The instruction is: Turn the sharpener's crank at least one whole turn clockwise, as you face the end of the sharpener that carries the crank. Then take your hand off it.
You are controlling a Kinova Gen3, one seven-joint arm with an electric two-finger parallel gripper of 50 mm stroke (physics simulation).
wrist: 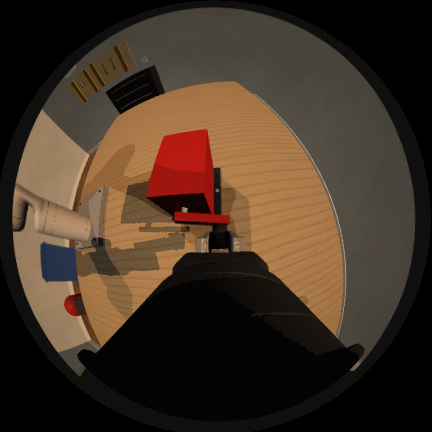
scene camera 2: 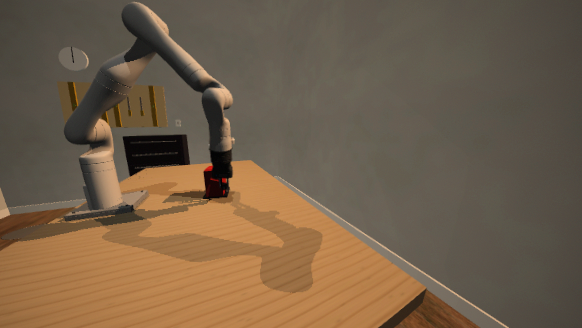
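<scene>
The red sharpener [scene camera 2: 210, 182] [wrist: 183, 167] stands upright on the table, below the arm's wrist in the scene view. Its red crank arm [wrist: 202, 218] runs sideways across the crank end in the wrist view, from the pale shaft to the right. A black crank handle [wrist: 219, 235] sticks out from the right end of the crank arm, toward the gripper. My gripper [scene camera 2: 225, 192] [wrist: 219, 238] is shut on the black handle, with one fingertip on each side of it. In the scene view the fingers are small and dark, and the crank is hard to make out.
The wooden table [scene camera 2: 200, 295] [wrist: 280, 200] carries the sharpener and the robot's base plate [scene camera 2: 135, 201] [wrist: 95, 215]. A black bar [wrist: 217, 182] lies along the sharpener's right side. A blue box [wrist: 59, 262] and a red round object [wrist: 73, 305] show beyond the table's left edge.
</scene>
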